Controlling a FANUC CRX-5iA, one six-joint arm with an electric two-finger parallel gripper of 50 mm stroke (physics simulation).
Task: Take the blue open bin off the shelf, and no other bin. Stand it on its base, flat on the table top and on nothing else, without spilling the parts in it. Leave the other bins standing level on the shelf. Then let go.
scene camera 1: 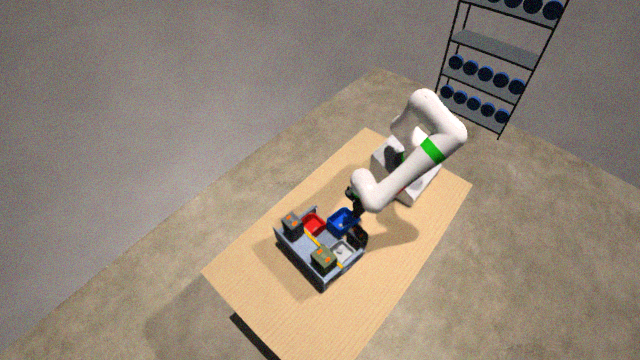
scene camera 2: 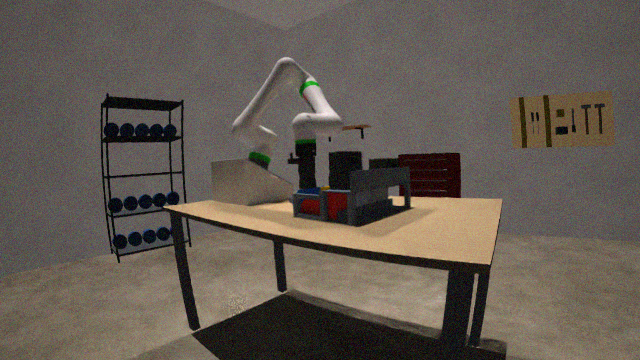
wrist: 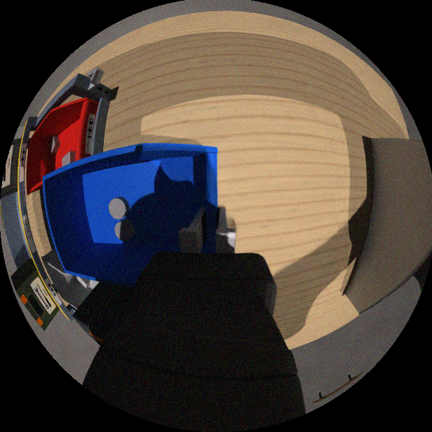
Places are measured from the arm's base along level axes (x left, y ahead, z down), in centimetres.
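Where they show: gripper, fingertip midpoint: (scene camera 1: 354,216); arm's base, link origin: (scene camera 2: 255,171).
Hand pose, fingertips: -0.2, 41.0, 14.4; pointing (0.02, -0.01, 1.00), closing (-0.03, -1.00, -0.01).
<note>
Things, the pixels of their top centre, and the offset from my fingertips, as dx, dy, dz. Level surfaces: height alone.
- red bin, top centre: (scene camera 2: 326,193) (scene camera 1: 309,224) -10.5, +24.5, -6.6
- grey bin, top centre: (scene camera 2: 364,187) (scene camera 1: 338,252) +12.1, +24.2, -6.6
- black bin, top centre: (scene camera 1: 358,232) +12.1, +11.1, -11.7
- dark box, top centre: (scene camera 2: 345,151) (scene camera 1: 291,220) -10.8, +34.0, -20.8
- green box, top centre: (scene camera 2: 384,158) (scene camera 1: 323,255) +12.3, +34.1, -18.4
- table, surface height: dz +1.5
The blue bin (scene camera 1: 336,228) (scene camera 2: 307,191) (wrist: 140,190) is upright, in front of the shelf (scene camera 1: 306,248) (scene camera 2: 372,181) (wrist: 101,122), on the robot's side. Two round grey parts lie in it in the wrist view. My gripper (scene camera 1: 356,215) (scene camera 2: 307,186) (wrist: 212,217) is shut on its near end wall, one finger inside and one outside. The gap under the bin is hard to judge. The red bin (scene camera 1: 314,225) (scene camera 2: 337,200) (wrist: 65,135), grey bin (scene camera 1: 344,246) and black bin (scene camera 1: 357,236) are at the shelf; red and grey look level, and the black one is partly hidden.
A dark box (scene camera 1: 292,226) and a green box (scene camera 1: 324,258) (wrist: 35,302) stand on the shelf's upper level. The robot's pedestal (scene camera 1: 380,162) (scene camera 2: 245,182) (wrist: 400,210) stands on the table (scene camera 1: 250,300) (scene camera 2: 425,230) (wrist: 290,165), on the other side of the blue bin from the shelf.
</note>
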